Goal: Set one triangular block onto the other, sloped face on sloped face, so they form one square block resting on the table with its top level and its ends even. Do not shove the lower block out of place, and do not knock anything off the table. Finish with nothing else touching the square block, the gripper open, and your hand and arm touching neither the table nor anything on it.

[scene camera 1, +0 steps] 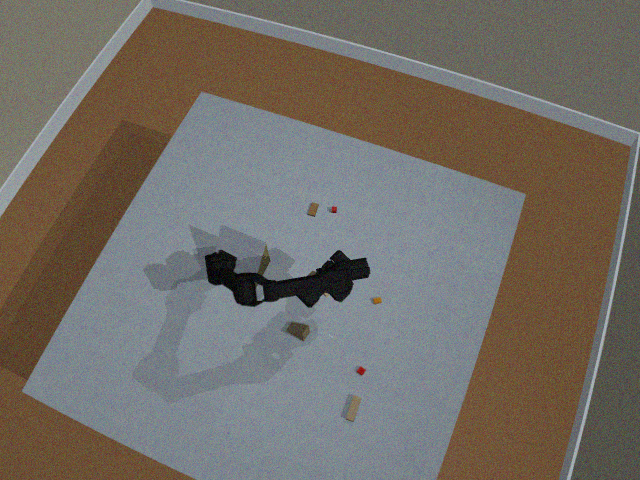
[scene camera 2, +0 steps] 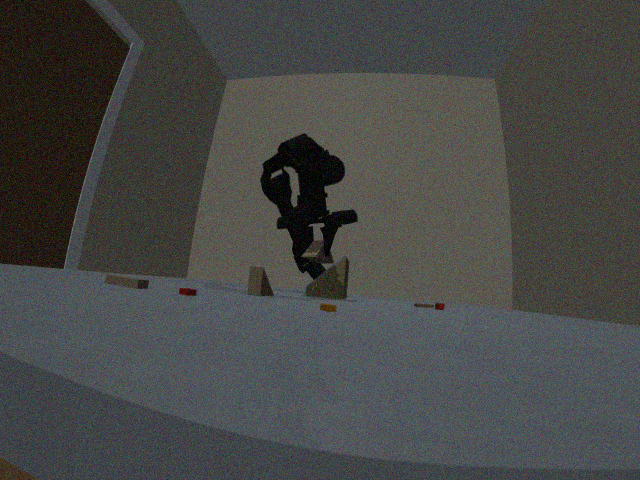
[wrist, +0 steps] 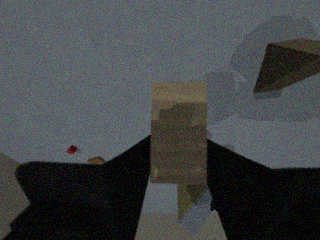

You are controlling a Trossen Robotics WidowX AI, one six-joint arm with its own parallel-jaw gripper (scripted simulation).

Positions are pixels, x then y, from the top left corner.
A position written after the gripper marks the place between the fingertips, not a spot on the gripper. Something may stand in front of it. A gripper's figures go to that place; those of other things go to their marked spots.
Labels:
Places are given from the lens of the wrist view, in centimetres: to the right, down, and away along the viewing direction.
gripper (wrist: 174, 139): 1, 2, 10
triangular block (wrist: 178, 153): 1, 2, 8

